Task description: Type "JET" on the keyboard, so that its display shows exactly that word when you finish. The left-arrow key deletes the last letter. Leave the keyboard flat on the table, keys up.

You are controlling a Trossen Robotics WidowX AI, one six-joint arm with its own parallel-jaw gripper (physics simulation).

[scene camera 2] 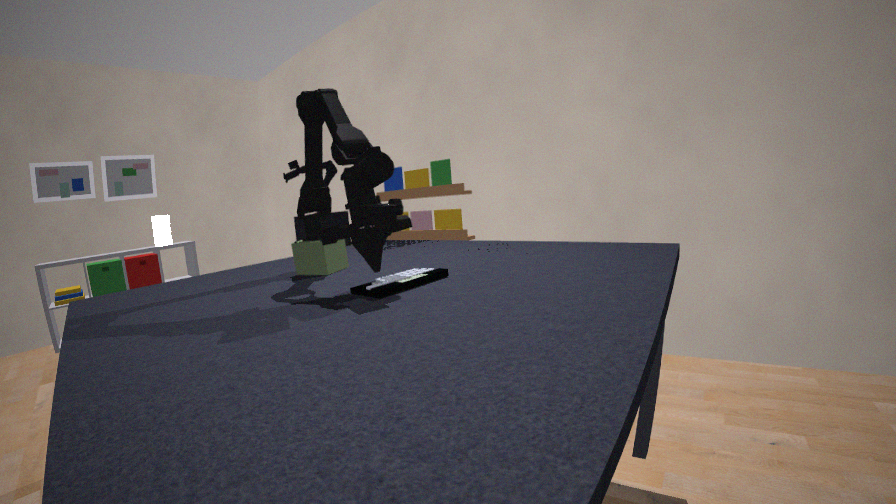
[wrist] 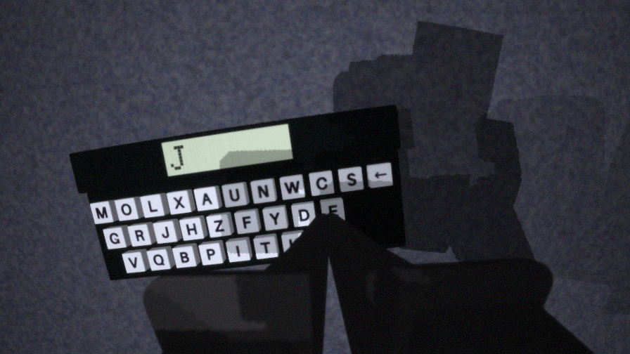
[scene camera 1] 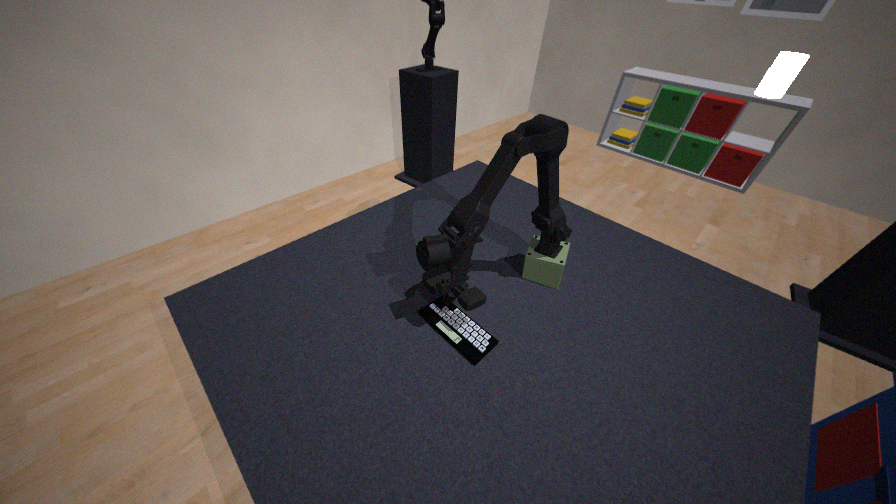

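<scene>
The black keyboard [scene camera 1: 474,358] [scene camera 2: 401,289] [wrist: 345,127] lies flat on the table, keys up. Its pale green display [scene camera 1: 448,332] [wrist: 225,142] shows "J". In the wrist view the J key [wrist: 165,230] is in the middle row, and the T key [wrist: 265,247] is in the bottom row. My gripper [scene camera 2: 377,270] [wrist: 326,221] is shut and empty, pointing down at the right end of the key rows. Its tips overlap the lower part of the E key [wrist: 333,207] in the wrist view and hide part of the K key. Whether the tips touch the key cannot be told.
The dark table [scene camera 1: 563,401] [scene camera 2: 375,401] carries the arm's pale green base block [scene camera 1: 543,268] [scene camera 2: 320,257] behind the keyboard. The left-arrow key [wrist: 380,174] is at the right end of the top row. The arm's shadow falls across the keyboard's right part.
</scene>
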